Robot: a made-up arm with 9 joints. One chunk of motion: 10 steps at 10 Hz.
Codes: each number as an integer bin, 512 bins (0 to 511) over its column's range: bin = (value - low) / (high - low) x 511, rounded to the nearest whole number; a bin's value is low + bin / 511 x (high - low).
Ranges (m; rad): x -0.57..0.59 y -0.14..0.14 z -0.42..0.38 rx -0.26..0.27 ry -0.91..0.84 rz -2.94..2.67
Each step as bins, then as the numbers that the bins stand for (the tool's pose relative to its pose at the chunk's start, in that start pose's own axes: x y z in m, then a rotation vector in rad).
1 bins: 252 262 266 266 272 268
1 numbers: 0.0021 0.0036 -0.0036 0.0159 0.0215 0.0022
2 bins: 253 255 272 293 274 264
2 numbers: 0.0043 -0.0003 0.0058 0.0439 0.0284 -0.0417
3 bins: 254 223 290 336 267 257
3 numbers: 0.0066 -0.0178 0.0340 0.0885 0.0044 -0.1185
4 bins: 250 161 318 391 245 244
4 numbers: -0.0025 -0.0518 0.0778 0.1455 -0.0710 -0.2613
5 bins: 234 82 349 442 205 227
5 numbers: -0.0388 -0.0951 0.1264 0.1984 -0.2079 -0.4479
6 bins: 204 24 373 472 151 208
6 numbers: -0.1069 -0.1268 0.1640 0.2295 -0.3929 -0.6565
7 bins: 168 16 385 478 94 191
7 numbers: -0.1886 -0.1312 0.1827 0.2358 -0.5881 -0.8431
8 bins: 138 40 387 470 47 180
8 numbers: -0.2567 -0.1181 0.1859 0.2275 -0.7490 -0.9639
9 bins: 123 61 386 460 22 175
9 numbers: -0.2908 -0.1066 0.1843 0.2171 -0.8347 -1.0188
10 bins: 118 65 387 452 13 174
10 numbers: -0.3021 -0.1044 0.1859 0.2088 -0.8655 -1.0297
